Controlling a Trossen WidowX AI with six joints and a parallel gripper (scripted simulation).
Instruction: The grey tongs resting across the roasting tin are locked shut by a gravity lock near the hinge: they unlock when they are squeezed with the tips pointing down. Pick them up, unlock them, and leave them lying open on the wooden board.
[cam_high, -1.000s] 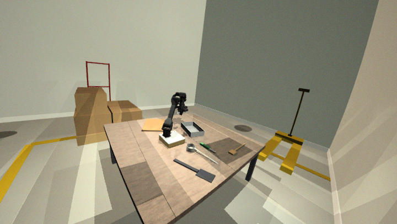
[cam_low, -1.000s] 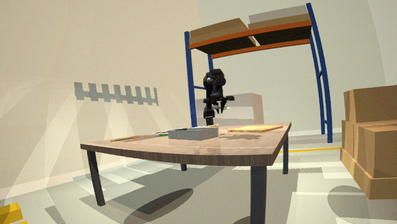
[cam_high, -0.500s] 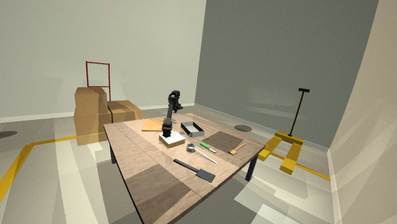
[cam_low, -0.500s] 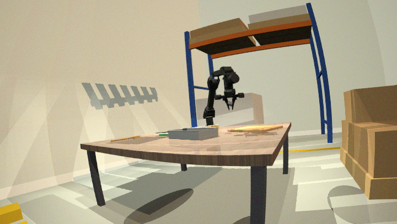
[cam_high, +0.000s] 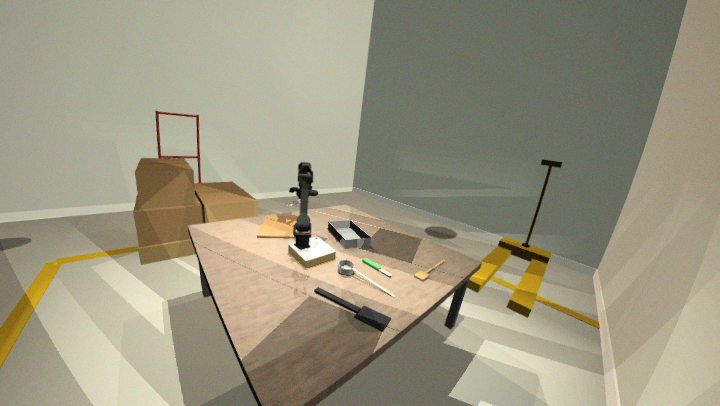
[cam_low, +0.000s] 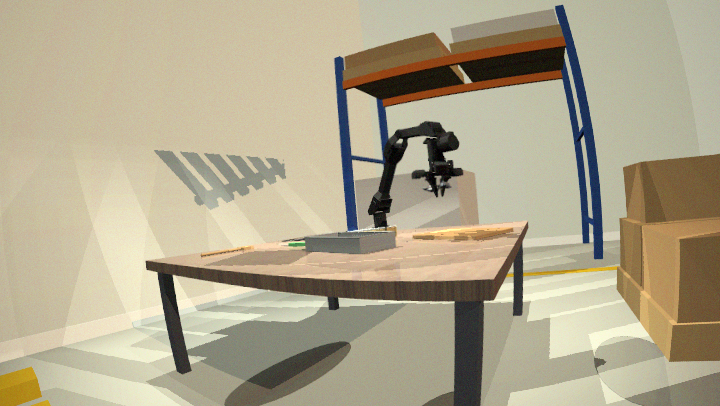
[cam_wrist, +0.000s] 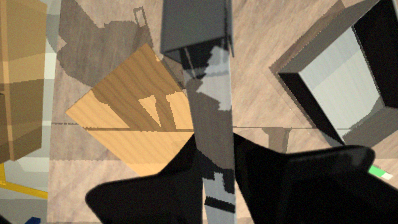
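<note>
The wooden board is 15 cm below my gripper tip, 14 cm behind it and 5 cm to the left of it. Also, from my gripper tip: grey roasting tin (31 cm to the right, 14 cm ahead, 13 cm below); green-handled tool (68 cm to the right, 15 cm below, 2 cm behind); black spatula (80 cm to the right, 32 cm behind, 16 cm below).
</note>
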